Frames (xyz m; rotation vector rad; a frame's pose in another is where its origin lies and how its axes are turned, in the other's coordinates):
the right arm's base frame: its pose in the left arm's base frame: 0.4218 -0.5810 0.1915 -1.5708 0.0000 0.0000
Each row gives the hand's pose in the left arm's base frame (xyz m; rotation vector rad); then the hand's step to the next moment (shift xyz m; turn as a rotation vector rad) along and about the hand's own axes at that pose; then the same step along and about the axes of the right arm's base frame.
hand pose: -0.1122 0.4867 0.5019 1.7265 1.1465 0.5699
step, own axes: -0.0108 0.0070 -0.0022 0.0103 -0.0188 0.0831
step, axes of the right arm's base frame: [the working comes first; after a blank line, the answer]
step, axes of the left arm's base frame: -0.0035 -0.0093 0.0085 0.0608 -0.0266 -0.0544

-0.0035 -0.0085 -0.0093 0.0608 0.0544 -0.0266
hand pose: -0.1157 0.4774 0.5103 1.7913 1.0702 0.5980
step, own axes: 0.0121 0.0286 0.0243 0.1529 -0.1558 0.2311
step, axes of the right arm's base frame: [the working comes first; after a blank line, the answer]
step, axes of the left arm's base frame: 0.0363 -0.0062 0.0141 0.1891 0.0525 -0.2501

0.0363 -0.0141 -0.0062 0.1891 0.2501 0.0525
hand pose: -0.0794 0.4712 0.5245 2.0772 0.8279 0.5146
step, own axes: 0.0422 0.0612 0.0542 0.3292 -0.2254 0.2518
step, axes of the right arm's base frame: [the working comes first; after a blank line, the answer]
step, axes of the left arm's base frame: 0.0854 -0.0268 0.0212 0.2990 0.1976 -0.3068

0.0854 -0.0212 -0.0268 0.2990 0.3068 0.1976
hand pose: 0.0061 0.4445 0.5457 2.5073 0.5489 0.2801
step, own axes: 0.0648 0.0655 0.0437 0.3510 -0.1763 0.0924
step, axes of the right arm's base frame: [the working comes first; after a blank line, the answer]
step, axes of the left arm's base frame: 0.0926 -0.0423 0.0058 0.2854 0.2451 -0.1460

0.0926 -0.0058 -0.0423 0.2854 0.1460 0.2451
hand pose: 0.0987 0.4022 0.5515 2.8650 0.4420 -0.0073
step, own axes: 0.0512 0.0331 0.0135 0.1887 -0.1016 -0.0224
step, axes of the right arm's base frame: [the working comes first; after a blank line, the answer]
step, axes of the left arm's base frame: 0.0591 -0.0187 -0.0074 0.1491 0.1552 -0.0101

0.0591 0.0074 -0.0187 0.1491 0.0101 0.1552
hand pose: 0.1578 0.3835 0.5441 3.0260 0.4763 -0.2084
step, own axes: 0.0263 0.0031 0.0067 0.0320 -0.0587 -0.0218
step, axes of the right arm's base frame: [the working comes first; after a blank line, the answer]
step, axes of the left arm's base frame: 0.0249 0.0044 -0.0103 0.0146 0.0673 0.0140

0.0249 0.0103 0.0044 0.0146 -0.0140 0.0673
